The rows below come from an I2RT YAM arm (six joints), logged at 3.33 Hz.
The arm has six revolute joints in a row. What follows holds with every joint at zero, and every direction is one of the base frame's. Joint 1 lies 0.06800 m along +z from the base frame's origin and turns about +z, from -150.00 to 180.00 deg. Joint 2 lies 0.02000 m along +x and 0.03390 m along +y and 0.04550 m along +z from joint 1 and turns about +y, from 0.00 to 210.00 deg. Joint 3 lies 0.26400 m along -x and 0.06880 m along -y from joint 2 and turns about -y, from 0.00 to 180.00 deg. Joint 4 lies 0.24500 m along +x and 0.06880 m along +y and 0.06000 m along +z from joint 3 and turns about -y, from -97.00 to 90.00 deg. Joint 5 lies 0.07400 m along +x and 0.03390 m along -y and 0.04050 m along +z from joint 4 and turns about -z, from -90.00 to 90.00 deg. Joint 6 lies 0.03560 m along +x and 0.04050 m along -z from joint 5 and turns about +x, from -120.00 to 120.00 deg. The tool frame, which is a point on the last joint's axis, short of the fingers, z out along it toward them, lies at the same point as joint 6; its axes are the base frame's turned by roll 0.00, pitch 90.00 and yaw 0.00 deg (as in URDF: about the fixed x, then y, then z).
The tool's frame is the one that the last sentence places.
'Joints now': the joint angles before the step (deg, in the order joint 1, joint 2, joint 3, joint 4, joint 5, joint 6). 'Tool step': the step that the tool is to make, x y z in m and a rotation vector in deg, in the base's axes. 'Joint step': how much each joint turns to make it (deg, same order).
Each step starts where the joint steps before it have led.
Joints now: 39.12 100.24 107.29 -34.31 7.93 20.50
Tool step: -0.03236 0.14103 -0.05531 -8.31 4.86 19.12
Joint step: 15.52 19.97 17.76 -6.69 -1.98 -3.74
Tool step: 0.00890 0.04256 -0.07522 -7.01 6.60 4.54
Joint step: 1.70 11.77 4.81 -2.50 -3.11 -0.75
